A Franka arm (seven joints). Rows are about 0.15 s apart.
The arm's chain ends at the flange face. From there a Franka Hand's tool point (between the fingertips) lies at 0.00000 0.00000 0.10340 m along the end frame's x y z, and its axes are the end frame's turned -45 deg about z.
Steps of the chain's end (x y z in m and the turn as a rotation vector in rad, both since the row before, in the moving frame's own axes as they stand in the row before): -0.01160 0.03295 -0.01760 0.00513 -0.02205 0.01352; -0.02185 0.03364 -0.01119 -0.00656 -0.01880 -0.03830; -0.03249 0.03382 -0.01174 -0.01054 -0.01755 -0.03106; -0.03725 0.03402 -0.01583 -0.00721 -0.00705 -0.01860; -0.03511 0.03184 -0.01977 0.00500 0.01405 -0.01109
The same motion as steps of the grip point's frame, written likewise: -0.03273 0.01310 -0.01763 0.01922 -0.01196 0.01352; -0.04111 0.00748 -0.01121 0.00865 -0.01793 -0.03830; -0.04895 0.00046 -0.01176 0.00496 -0.01986 -0.03106; -0.05144 -0.00226 -0.01584 -0.00011 -0.01008 -0.01860; -0.04594 -0.00166 -0.01978 -0.00640 0.01347 -0.01109
